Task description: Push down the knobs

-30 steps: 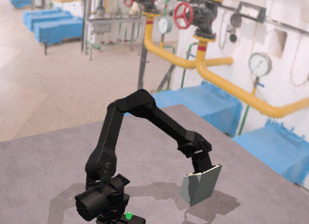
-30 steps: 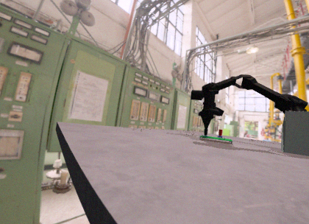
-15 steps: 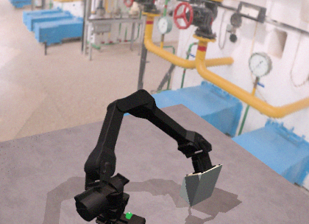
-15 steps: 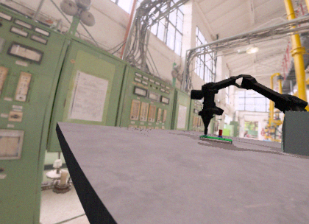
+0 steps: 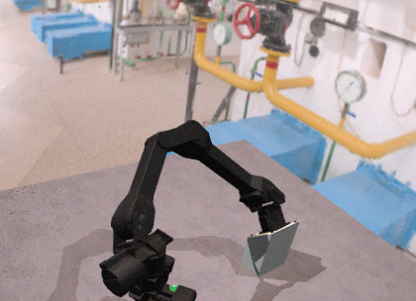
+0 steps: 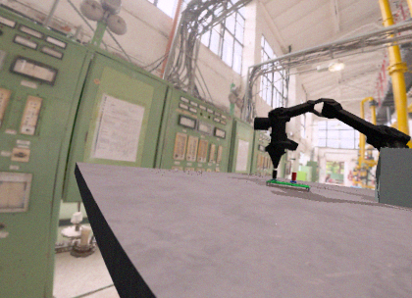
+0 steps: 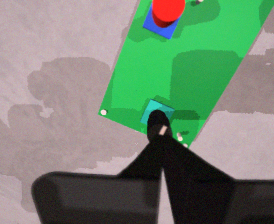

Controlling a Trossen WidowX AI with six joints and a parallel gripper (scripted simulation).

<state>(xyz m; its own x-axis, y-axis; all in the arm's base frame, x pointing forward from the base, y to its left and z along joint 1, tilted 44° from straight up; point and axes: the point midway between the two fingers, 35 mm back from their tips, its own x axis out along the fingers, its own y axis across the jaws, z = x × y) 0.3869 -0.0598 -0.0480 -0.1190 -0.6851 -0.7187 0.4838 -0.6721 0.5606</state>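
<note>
My gripper tip is 2 cm above the black knob. The rest, counted from my gripper tip: red knob 7 cm behind, 4 cm to the right, 3 cm below.
</note>
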